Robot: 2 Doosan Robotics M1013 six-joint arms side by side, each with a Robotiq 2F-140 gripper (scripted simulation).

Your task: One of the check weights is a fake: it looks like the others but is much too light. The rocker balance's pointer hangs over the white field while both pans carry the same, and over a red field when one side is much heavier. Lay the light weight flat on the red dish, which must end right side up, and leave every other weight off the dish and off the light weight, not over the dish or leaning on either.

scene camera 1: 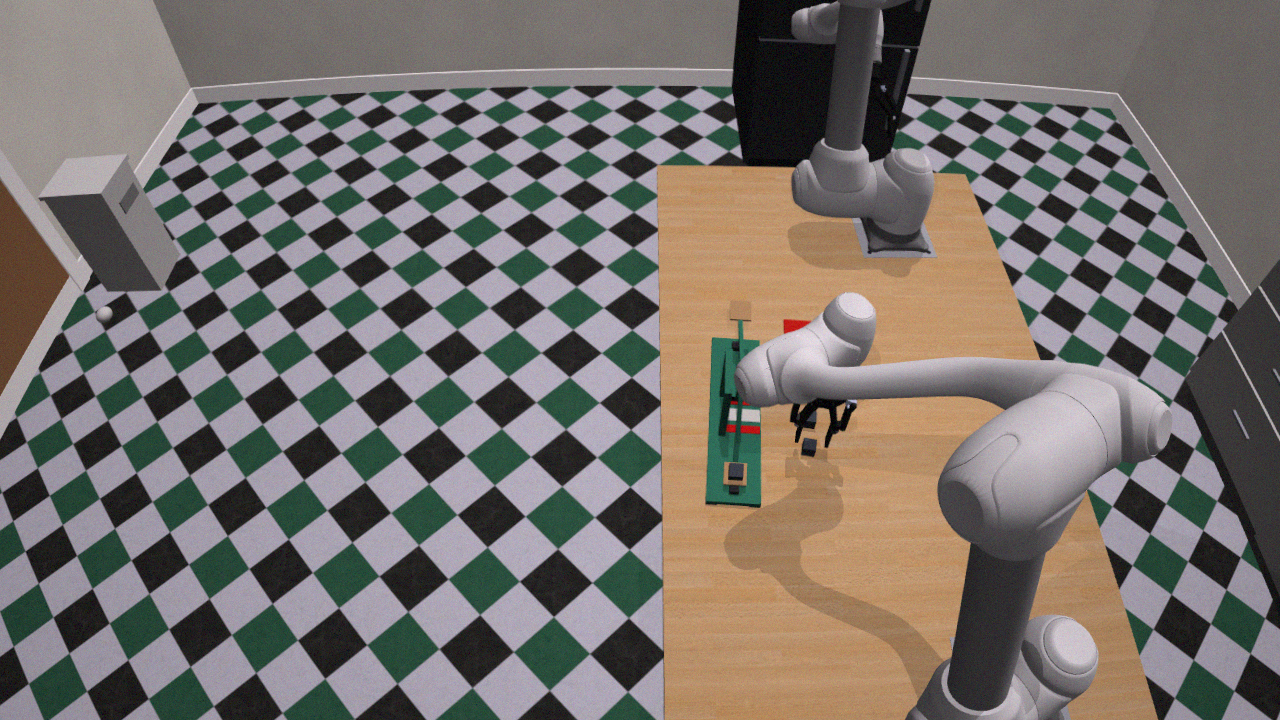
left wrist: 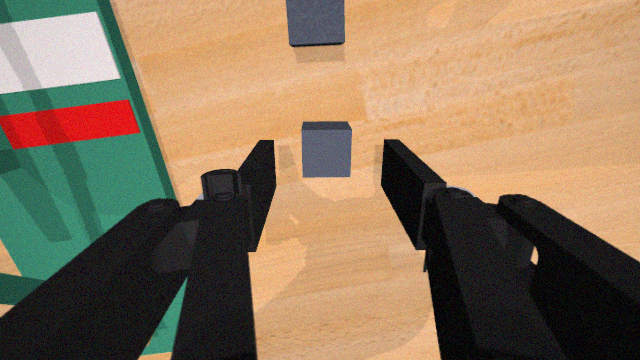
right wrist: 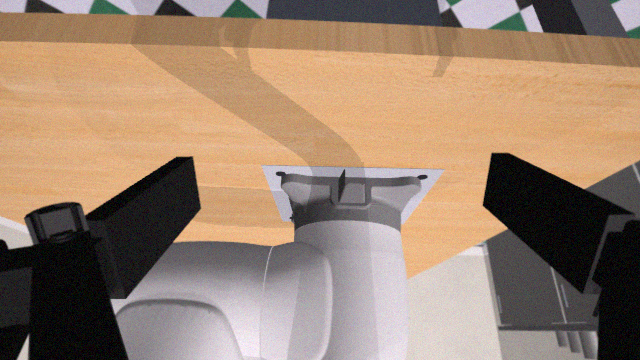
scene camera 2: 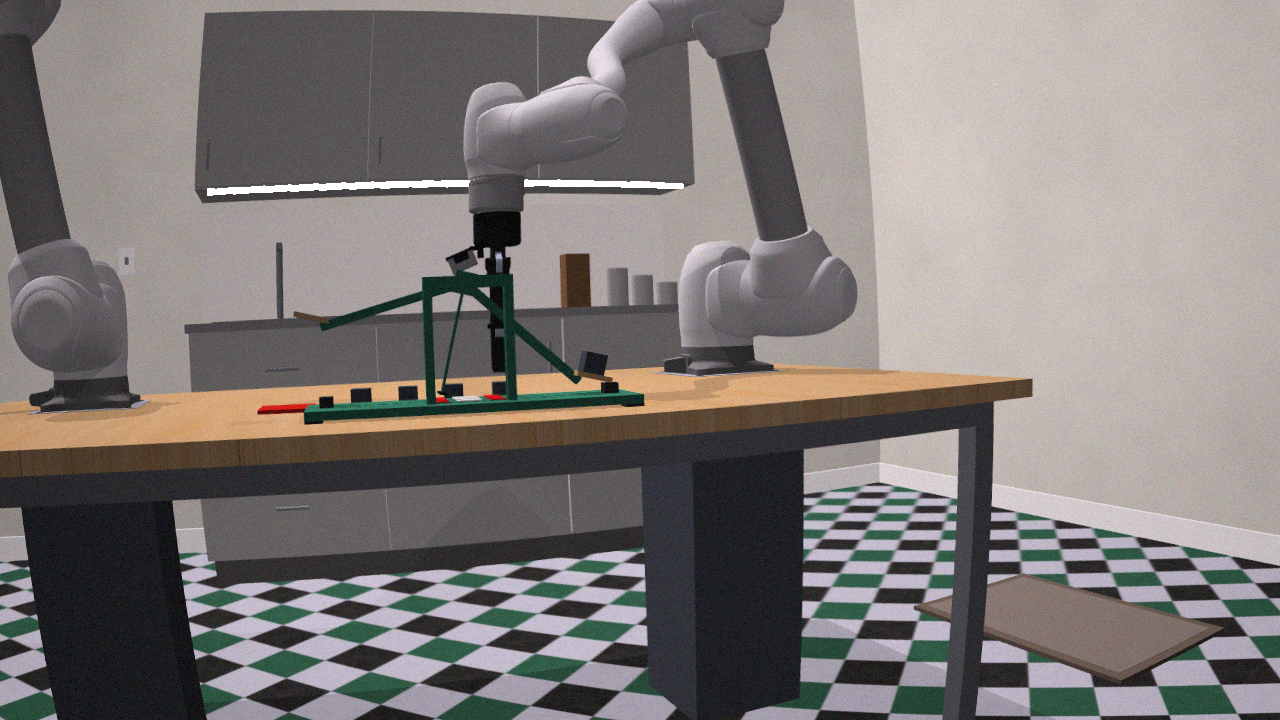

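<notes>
Green rocker balance (scene camera 2: 610, 394), (scene camera 1: 723, 360). My left gripper (scene camera 2: 501, 370), (scene camera 1: 811, 440), (left wrist: 328, 163). My right gripper (scene camera 1: 867, 135), (right wrist: 341, 181).
</notes>
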